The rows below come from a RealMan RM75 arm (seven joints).
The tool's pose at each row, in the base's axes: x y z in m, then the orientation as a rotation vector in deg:
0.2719 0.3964 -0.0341 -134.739 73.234 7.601
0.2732 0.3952 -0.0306 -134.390 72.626 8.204
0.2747 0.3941 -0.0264 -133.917 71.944 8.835
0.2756 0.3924 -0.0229 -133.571 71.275 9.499
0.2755 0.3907 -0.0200 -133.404 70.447 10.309
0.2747 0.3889 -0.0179 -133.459 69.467 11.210
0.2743 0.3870 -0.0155 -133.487 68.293 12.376
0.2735 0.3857 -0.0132 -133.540 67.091 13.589
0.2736 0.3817 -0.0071 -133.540 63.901 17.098
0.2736 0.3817 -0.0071 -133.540 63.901 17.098
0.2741 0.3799 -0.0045 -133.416 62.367 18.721
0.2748 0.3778 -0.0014 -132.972 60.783 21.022
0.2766 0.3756 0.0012 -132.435 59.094 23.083
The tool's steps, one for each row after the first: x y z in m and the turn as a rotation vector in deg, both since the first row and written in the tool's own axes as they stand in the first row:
0.0006 -0.0017 -0.0035 0.246 -0.713 -0.183
0.0011 -0.0039 -0.0075 0.600 -1.519 -0.372
0.0019 -0.0050 -0.0112 0.831 -2.291 -0.587
0.0023 -0.0052 -0.0146 0.904 -3.138 -0.934
0.0026 -0.0044 -0.0173 0.799 -4.006 -1.432
0.0031 -0.0040 -0.0203 0.658 -5.109 -2.004
0.0030 -0.0036 -0.0231 0.472 -6.237 -2.594
0.0043 -0.0039 -0.0302 -0.106 -9.439 -4.076
0.0043 -0.0039 -0.0302 -0.106 -9.439 -4.076
0.0052 -0.0044 -0.0333 -0.298 -10.983 -4.767
0.0063 -0.0051 -0.0369 -0.546 -13.070 -5.279
0.0083 -0.0064 -0.0399 -0.626 -15.090 -5.878

